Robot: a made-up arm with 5 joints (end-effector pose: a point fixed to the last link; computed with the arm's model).
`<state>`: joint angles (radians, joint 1 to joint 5).
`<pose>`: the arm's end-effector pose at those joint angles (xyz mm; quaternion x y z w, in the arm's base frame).
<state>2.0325 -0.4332 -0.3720 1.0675 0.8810</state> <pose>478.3 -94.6 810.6 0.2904 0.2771 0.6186 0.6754</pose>
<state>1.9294 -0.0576 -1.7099 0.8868 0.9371</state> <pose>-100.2 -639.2 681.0 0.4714 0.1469 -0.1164 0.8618</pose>
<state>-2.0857 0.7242 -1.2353 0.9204 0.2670</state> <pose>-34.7 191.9 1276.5 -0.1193 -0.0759 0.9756 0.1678</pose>
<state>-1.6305 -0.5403 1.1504 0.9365 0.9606</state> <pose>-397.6 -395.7 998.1 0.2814 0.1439 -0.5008 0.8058</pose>
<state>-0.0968 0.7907 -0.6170 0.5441 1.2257</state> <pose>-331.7 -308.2 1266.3 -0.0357 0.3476 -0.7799 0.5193</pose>
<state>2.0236 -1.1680 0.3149 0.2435 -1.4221</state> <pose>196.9 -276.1 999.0 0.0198 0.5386 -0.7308 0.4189</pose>
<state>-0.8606 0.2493 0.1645 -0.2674 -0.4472</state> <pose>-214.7 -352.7 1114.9 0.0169 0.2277 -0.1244 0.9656</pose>
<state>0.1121 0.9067 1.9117 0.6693 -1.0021</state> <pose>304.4 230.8 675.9 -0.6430 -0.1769 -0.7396 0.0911</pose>
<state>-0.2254 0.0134 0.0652 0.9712 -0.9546</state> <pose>-103.2 -396.9 982.3 0.4095 -0.1954 0.4595 0.7635</pose>
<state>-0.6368 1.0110 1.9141 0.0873 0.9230</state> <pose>324.4 -308.6 396.3 0.4149 0.4077 0.1722 0.7949</pose>
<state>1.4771 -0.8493 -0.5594 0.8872 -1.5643</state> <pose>115.8 -451.8 839.3 -0.2729 0.5217 -0.8040 0.0840</pose>
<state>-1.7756 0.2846 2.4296 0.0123 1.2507</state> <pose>13.2 -619.9 750.0 0.2868 0.1277 -0.2754 0.9086</pose>
